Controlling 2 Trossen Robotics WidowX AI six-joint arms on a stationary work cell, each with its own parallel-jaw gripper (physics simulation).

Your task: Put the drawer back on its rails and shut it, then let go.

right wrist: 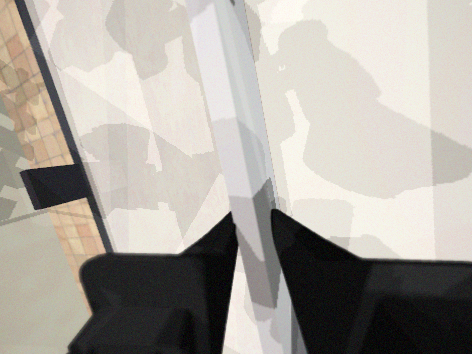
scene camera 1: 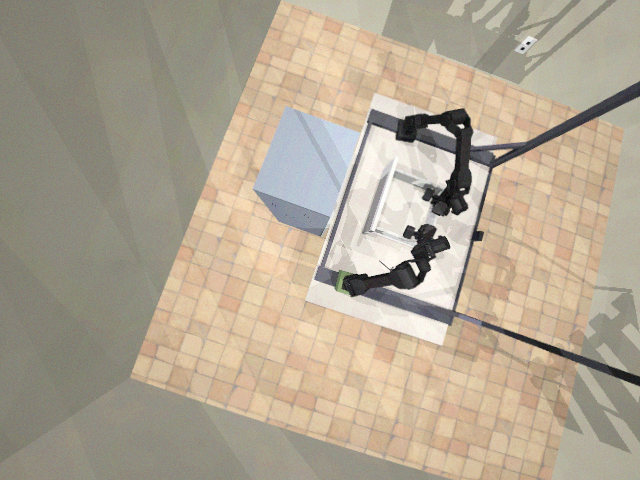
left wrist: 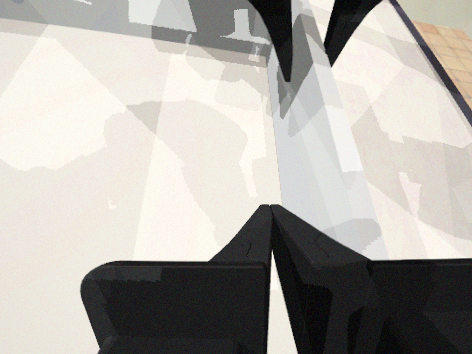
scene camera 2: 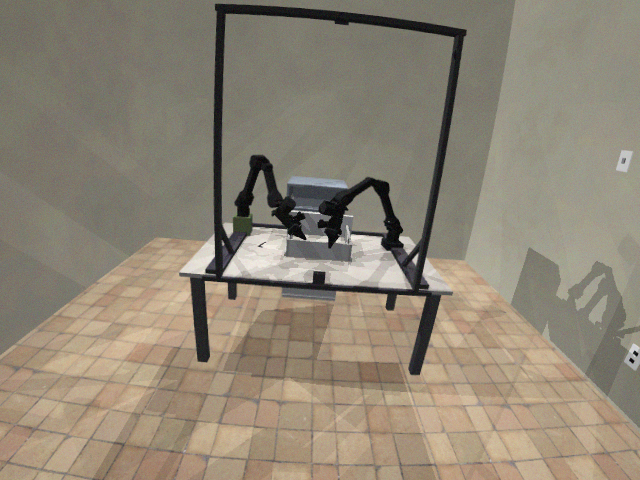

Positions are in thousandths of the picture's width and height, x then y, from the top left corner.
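A white drawer is visible in scene camera 1 (623,422) and scene camera 2 (495,511), as well as in the left wrist view (291,388) and the right wrist view (734,349).
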